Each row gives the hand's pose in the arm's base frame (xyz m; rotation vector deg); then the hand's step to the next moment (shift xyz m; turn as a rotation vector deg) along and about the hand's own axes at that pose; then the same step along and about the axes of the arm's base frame.
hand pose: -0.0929 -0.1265 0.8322 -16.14 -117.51 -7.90
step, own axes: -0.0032 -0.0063 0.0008 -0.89 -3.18 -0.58
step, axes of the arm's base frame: -0.0008 -0.0064 -0.0031 0.08 -3.32 -0.44
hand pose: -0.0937 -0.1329 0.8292 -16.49 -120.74 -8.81
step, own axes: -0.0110 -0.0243 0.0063 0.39 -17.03 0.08
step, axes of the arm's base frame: -0.0061 -0.0236 -0.0125 -4.78 -16.35 0.38
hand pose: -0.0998 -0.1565 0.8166 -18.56 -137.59 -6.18
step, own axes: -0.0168 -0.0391 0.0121 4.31 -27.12 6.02
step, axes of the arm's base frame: -0.0058 -0.0392 -0.0198 -14.05 -24.31 -1.39
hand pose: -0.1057 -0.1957 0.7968 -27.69 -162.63 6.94
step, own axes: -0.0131 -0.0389 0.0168 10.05 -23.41 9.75
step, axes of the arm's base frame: -0.0048 -0.0417 -0.0145 -19.11 -19.03 -4.07
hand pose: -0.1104 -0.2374 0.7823 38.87 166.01 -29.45
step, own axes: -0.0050 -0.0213 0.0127 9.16 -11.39 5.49
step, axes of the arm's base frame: -0.0046 -0.0245 -0.0046 -13.08 -7.78 -3.50
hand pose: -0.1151 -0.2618 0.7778 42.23 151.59 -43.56
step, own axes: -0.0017 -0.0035 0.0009 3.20 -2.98 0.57
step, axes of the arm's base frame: -0.0004 -0.0037 0.0014 -4.20 -1.23 -0.53
